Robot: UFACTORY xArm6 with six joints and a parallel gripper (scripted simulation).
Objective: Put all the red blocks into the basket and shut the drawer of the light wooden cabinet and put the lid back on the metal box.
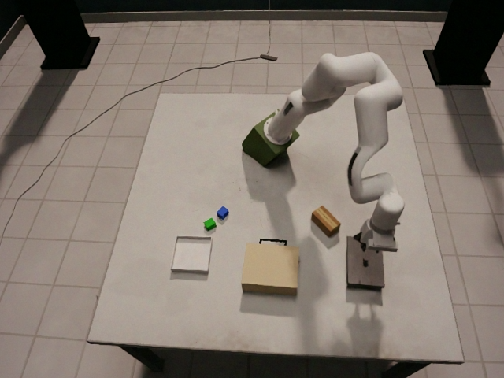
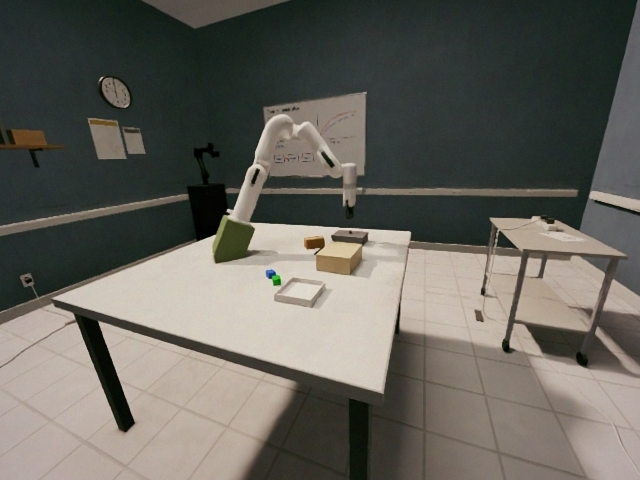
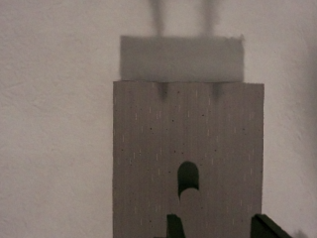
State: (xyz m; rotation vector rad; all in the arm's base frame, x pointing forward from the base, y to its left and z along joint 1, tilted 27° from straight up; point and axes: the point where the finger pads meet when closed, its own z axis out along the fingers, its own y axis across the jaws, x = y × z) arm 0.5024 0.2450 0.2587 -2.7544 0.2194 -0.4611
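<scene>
The grey metal lid lies 120 mm below my hand. Also, from my hand: blue block (540 mm to the right, 230 mm behind, 150 mm below); light wooden cabinet (350 mm to the right, 130 mm below, 20 mm ahead); drawer (340 mm to the right, 130 mm below, 10 mm ahead).
</scene>
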